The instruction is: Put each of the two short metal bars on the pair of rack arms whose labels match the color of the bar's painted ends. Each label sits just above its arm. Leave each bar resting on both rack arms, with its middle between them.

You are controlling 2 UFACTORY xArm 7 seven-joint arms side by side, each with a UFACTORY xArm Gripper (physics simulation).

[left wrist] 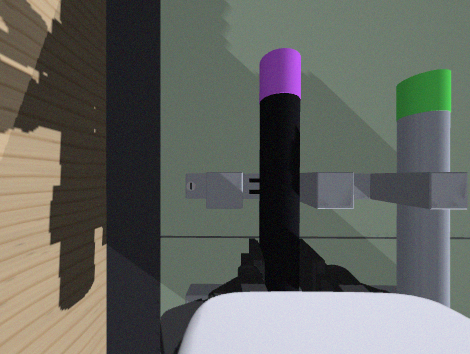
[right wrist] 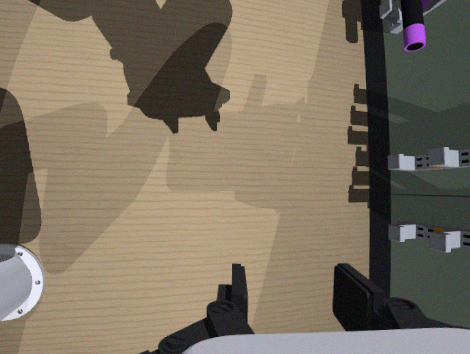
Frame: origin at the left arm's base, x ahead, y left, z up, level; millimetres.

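Seen in the pictures: left gripper, fingertip midpoint: (left wrist: 274, 256); right gripper, fingertip midpoint: (right wrist: 288, 288); right arm's base at its link origin: (right wrist: 6, 280).
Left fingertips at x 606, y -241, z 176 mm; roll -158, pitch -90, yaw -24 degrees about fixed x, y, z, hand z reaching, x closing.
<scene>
Pixels of each thing's top centre, then the offset from my left fingertips to it. Level surfaces: height alone.
- black bar with purple ends, top centre: (left wrist: 299, 265) 0 mm left, 14 mm back, 16 mm up
- grey bar with a green end, top centre: (left wrist: 439, 270) 11 mm right, 1 mm back, 137 mm up
- wooden table at its surface level: 176 mm down
A black bar with purple ends (left wrist: 280, 145) (right wrist: 413, 15) is held over the rack, crossing an arm row between two grey blocks. My left gripper (left wrist: 274, 256) is shut on it near the lower part of the left wrist view. The bar hides the label behind it, and contact with the arms cannot be told. A grey bar with a green end (left wrist: 423, 142) runs parallel on the right, partly covered by a rack arm (left wrist: 448, 190); its lower end is hidden. My right gripper (right wrist: 288, 288) is open and empty over the wooden table, left of the rack.
More rack arms (right wrist: 401, 162) (right wrist: 402, 233) stick out on the green-grey panel (right wrist: 415, 290) at the right, with small orange labels (right wrist: 438, 229). A dark edge strip (left wrist: 133, 150) (right wrist: 378, 150) separates panel and wooden table (left wrist: 30, 210) (right wrist: 200, 225). A white round flange (right wrist: 35, 295) stands at lower left.
</scene>
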